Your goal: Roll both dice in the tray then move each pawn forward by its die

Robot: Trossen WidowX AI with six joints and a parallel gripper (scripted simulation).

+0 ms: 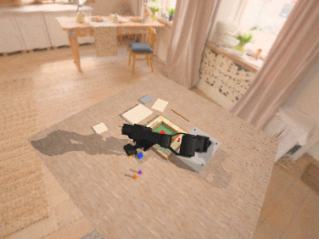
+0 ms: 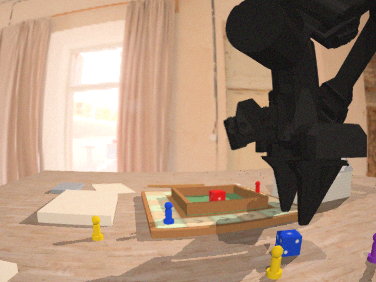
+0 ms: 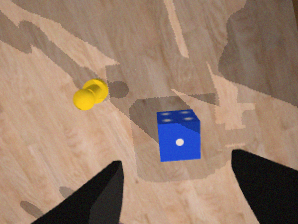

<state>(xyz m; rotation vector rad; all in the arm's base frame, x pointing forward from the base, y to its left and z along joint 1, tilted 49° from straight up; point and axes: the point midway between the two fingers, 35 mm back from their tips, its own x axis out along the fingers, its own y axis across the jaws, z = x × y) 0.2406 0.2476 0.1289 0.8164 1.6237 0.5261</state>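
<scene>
Right now the red pawn is 27 cm to the right of my gripper tip, 9 cm behind it and 2 cm below it. Round my gripper tip: purple pawn 8 cm behind, 7 cm to the left, 3 cm below; green tray 24 cm to the right, 4 cm below, 2 cm ahead; blue pawn 13 cm to the right, 13 cm ahead, 2 cm below.
</scene>
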